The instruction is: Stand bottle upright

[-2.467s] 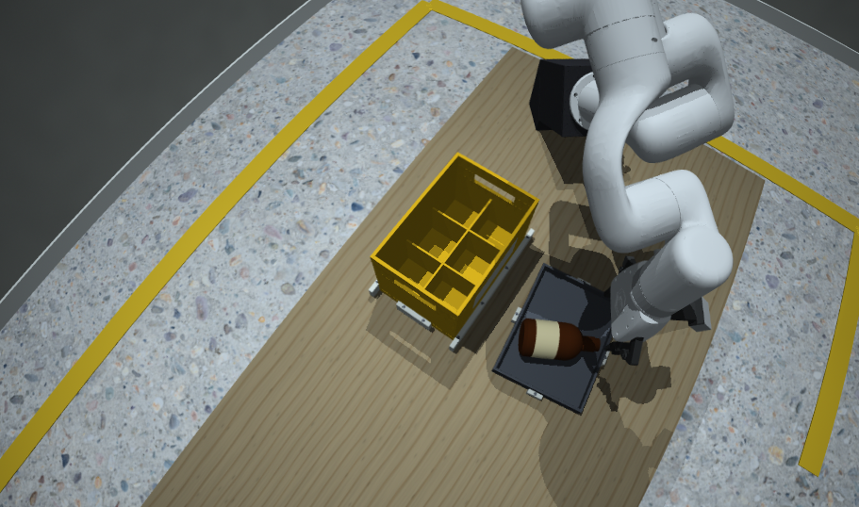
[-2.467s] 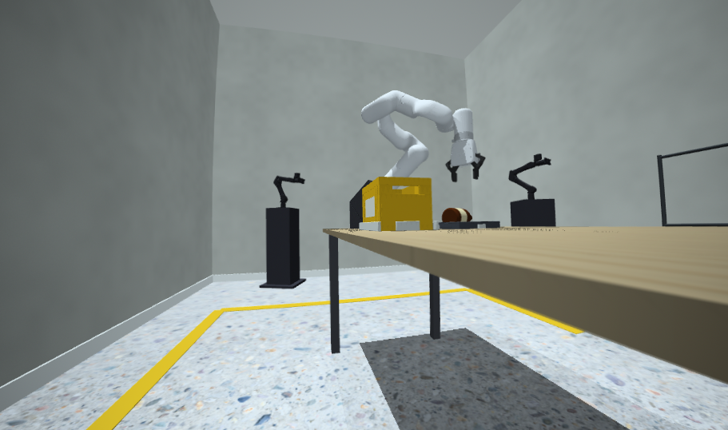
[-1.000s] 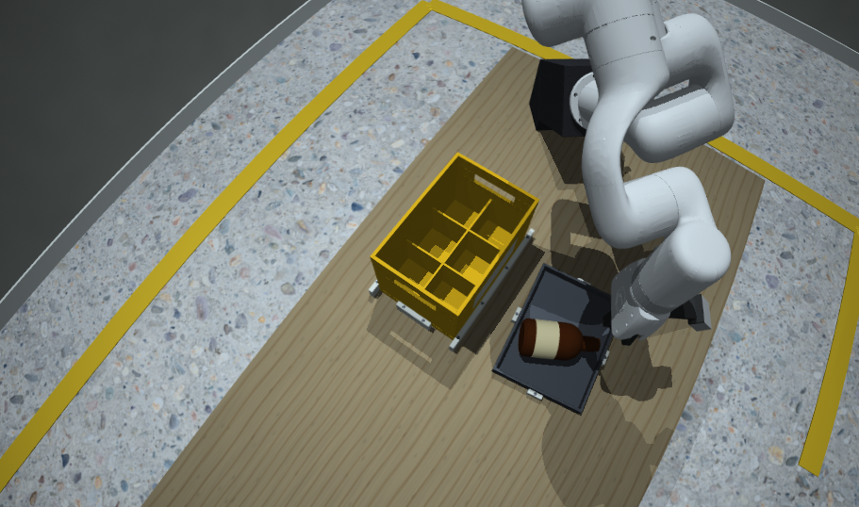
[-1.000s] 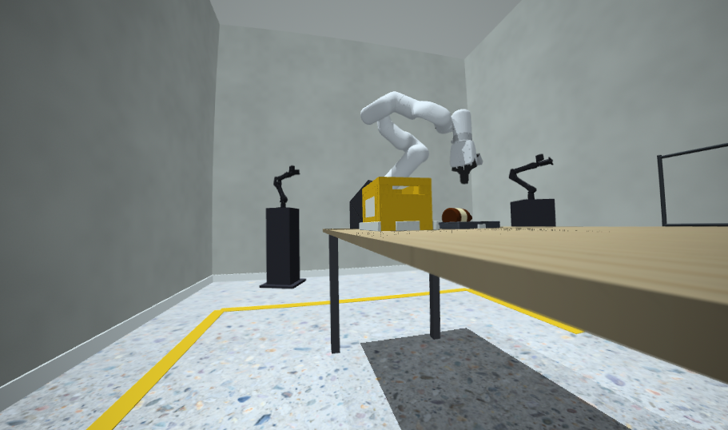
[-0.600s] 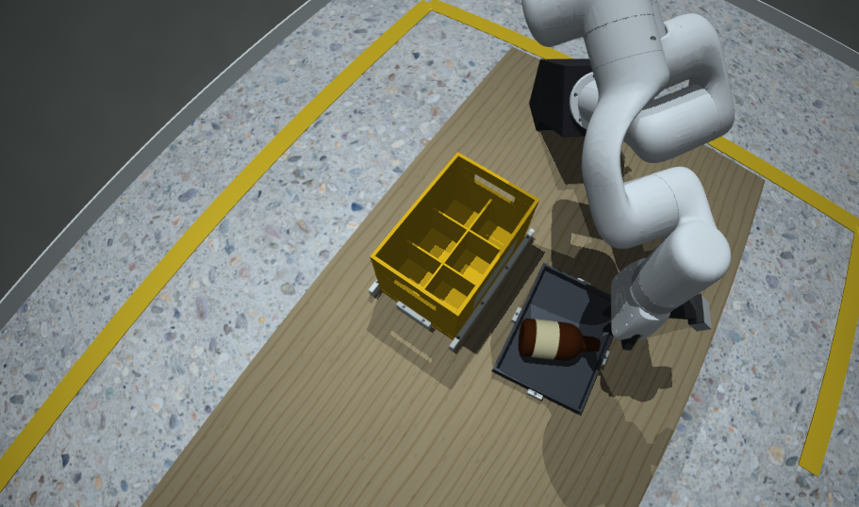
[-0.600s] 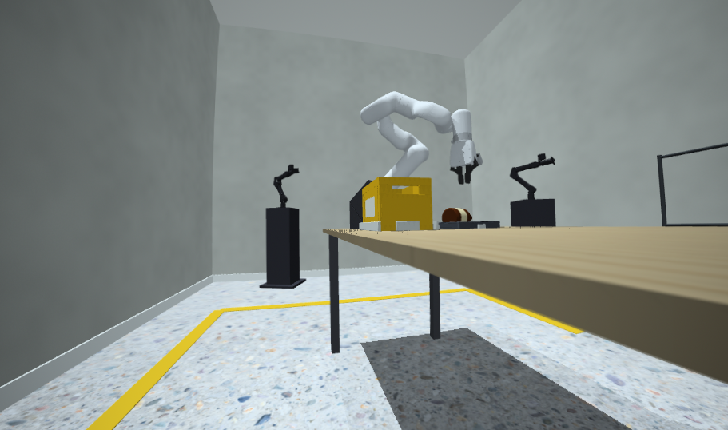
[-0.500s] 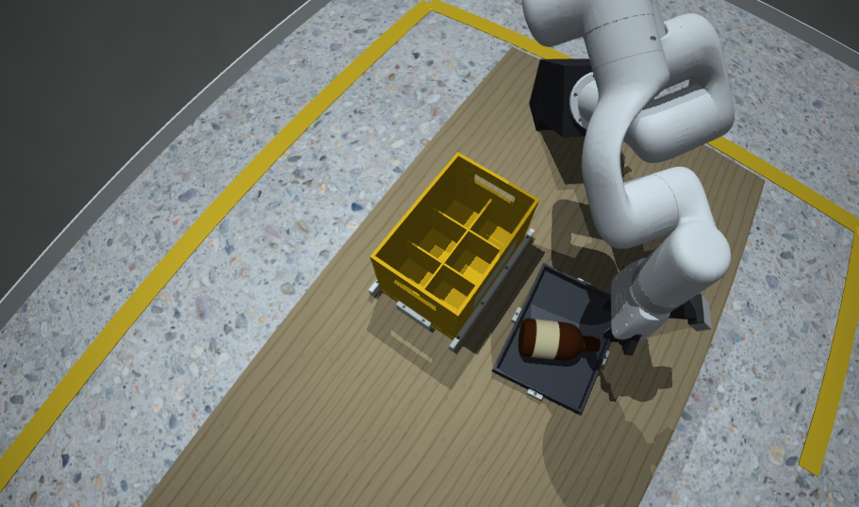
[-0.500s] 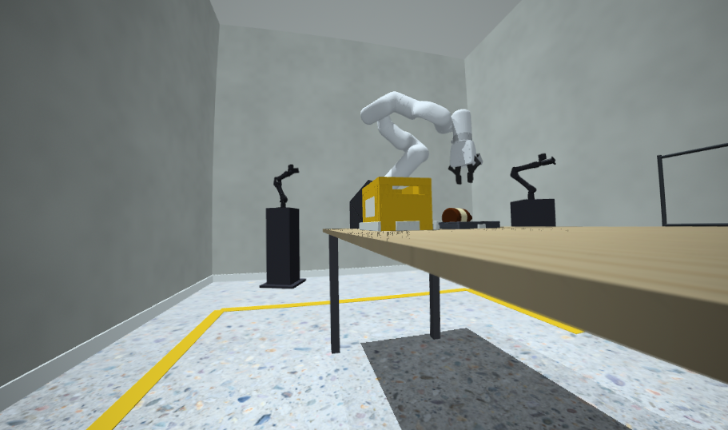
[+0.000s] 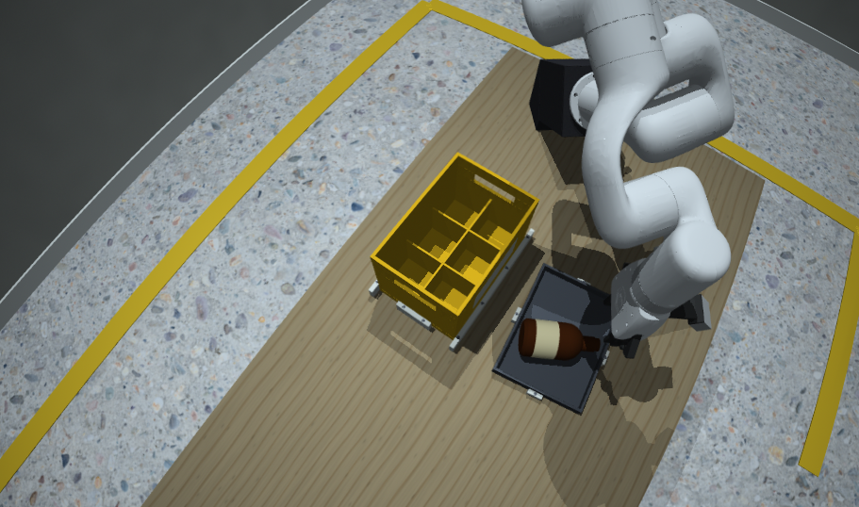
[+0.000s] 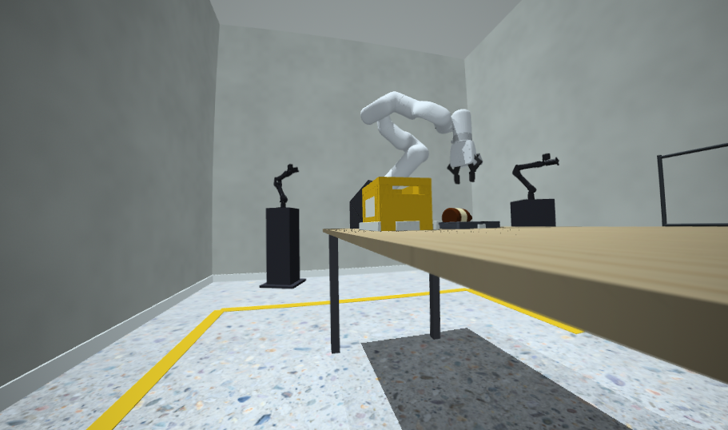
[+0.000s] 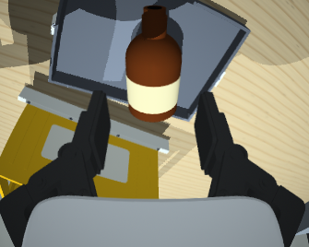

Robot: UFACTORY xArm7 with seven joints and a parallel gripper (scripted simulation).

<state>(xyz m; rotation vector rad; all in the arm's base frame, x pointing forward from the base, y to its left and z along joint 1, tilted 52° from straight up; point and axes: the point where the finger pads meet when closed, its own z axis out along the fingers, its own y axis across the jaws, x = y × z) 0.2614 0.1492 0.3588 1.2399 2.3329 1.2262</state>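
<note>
Right now the brown bottle is 160 mm below my hand, 40 mm ahead of it and 30 mm to the right of it. Also, from my hand: dark grey tray (190 mm below, 40 mm to the right, 20 mm ahead); yellow crate (300 mm to the right, 120 mm below, 100 mm ahead).
</note>
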